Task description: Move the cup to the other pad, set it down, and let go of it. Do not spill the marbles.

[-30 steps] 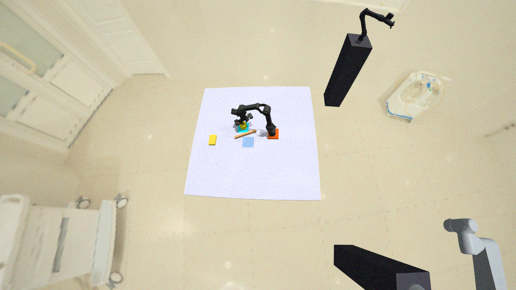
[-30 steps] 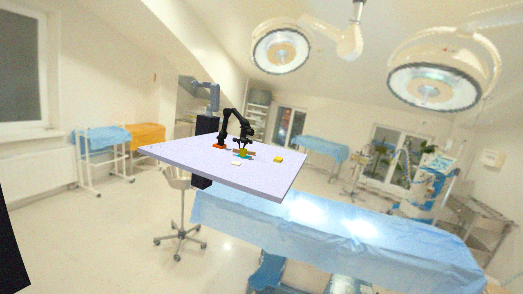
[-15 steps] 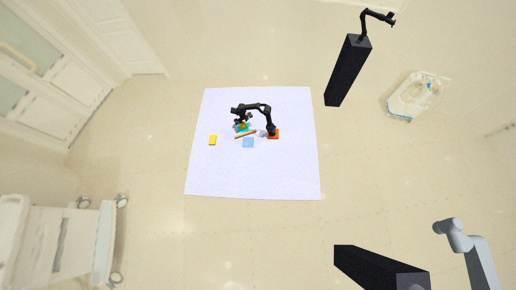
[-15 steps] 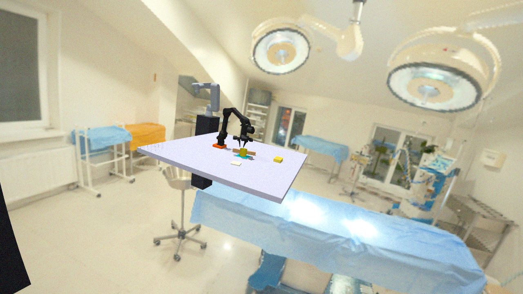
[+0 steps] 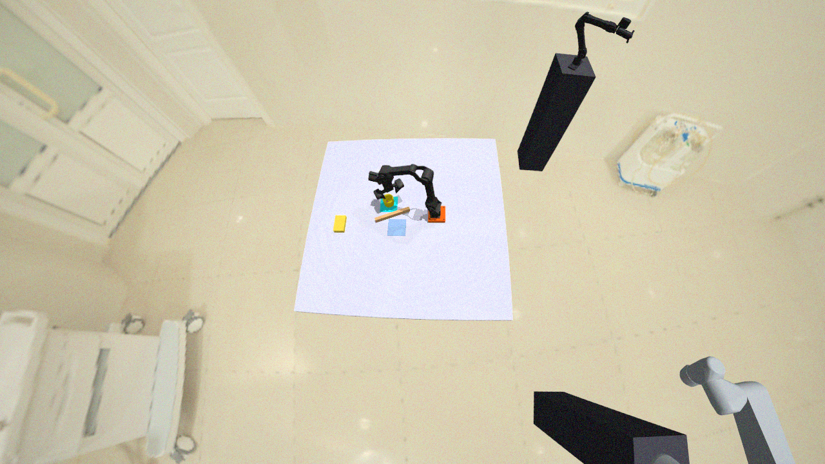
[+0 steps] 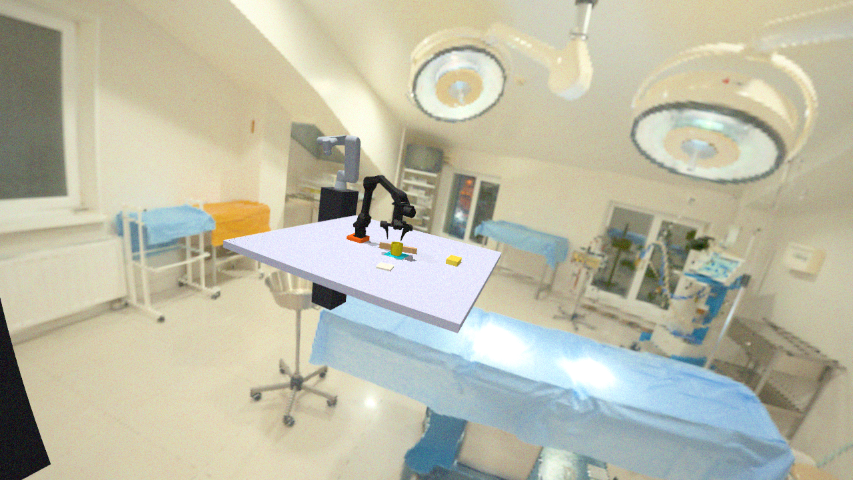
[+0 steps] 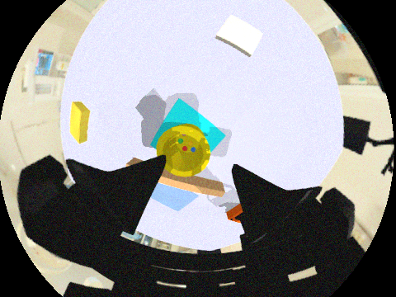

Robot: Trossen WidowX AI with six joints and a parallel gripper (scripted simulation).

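The yellow cup is 5 cm below my gripper tip, 1 cm to the left of it and 1 cm ahead of it. Also, from my gripper tip: teal pad (10 cm below, 2 cm to the left, 2 cm ahead); then light blue pad (18 cm to the left, 10 cm below, 5 cm behind); then wooden bar (10 cm to the left, 8 cm below, 1 cm behind).
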